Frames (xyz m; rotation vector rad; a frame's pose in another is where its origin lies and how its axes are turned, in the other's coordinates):
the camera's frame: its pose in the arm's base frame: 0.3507 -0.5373 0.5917 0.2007 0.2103 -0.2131
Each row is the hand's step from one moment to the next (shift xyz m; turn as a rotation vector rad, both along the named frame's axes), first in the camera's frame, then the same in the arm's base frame.
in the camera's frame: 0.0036 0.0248 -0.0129 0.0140 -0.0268 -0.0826
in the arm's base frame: 0.0067 0.0259 -0.0089 -0.0080 -0.0102 -0.0870
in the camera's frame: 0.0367 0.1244 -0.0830 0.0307 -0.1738 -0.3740
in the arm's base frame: 0.0483 0.1304 -0.0662 -0.0796 -0.0905 -0.3956
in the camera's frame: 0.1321 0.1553 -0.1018 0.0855 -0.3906 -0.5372
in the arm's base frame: 0.1431 0.1462 -0.1005 -0.1071 -0.2727 -0.6022
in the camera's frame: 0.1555 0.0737 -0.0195 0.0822 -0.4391 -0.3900
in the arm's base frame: 0.1619 0.0457 -0.0411 -0.0942 -0.3507 -0.4689
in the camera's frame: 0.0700 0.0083 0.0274 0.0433 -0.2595 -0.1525
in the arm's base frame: 0.0739 -0.0112 0.0118 -0.0463 -0.2233 -0.2012
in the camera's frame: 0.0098 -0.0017 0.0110 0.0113 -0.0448 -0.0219
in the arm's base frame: 0.0110 -0.0059 0.0080 -0.0035 -0.0402 -0.0314
